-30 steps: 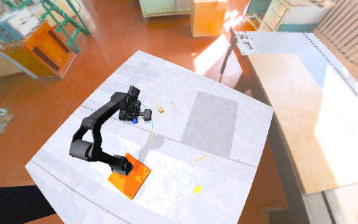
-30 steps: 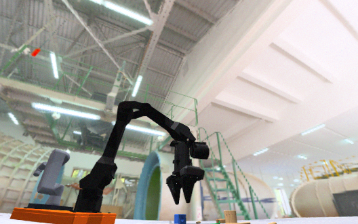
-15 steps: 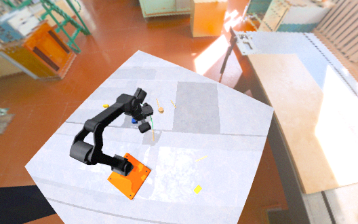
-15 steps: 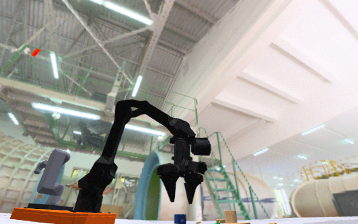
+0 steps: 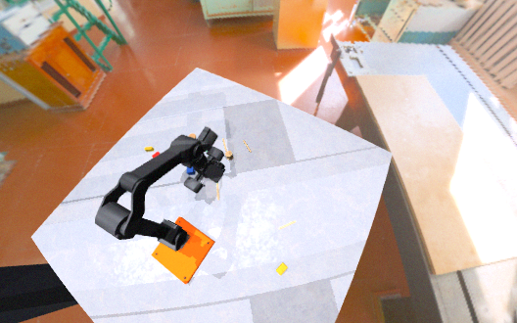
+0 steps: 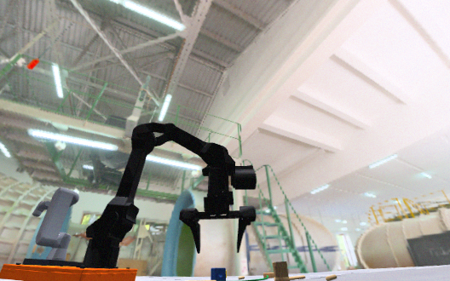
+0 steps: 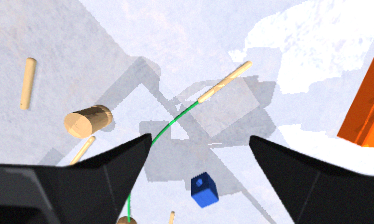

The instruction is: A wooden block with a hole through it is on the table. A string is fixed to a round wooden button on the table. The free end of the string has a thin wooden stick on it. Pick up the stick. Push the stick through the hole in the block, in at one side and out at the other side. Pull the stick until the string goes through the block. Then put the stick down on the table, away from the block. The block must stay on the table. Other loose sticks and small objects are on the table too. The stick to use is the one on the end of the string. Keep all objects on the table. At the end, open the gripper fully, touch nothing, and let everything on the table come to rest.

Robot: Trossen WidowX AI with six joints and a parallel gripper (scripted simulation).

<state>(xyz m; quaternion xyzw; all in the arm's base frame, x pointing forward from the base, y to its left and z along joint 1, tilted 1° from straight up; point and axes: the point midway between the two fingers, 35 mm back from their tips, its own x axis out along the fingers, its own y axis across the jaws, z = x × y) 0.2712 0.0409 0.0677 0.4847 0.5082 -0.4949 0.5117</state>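
Right now my gripper tip is 2 cm past the thin wooden stick, 4 cm to the left of it and 6 cm above it. The rest, counted from my gripper tip: blue cube 2 cm behind, 12 cm to the left, 4 cm below; then tan wooden block 14 cm ahead, 1 cm to the left, 4 cm below; then round wooden button 13 cm ahead, 24 cm to the left, 5 cm below.
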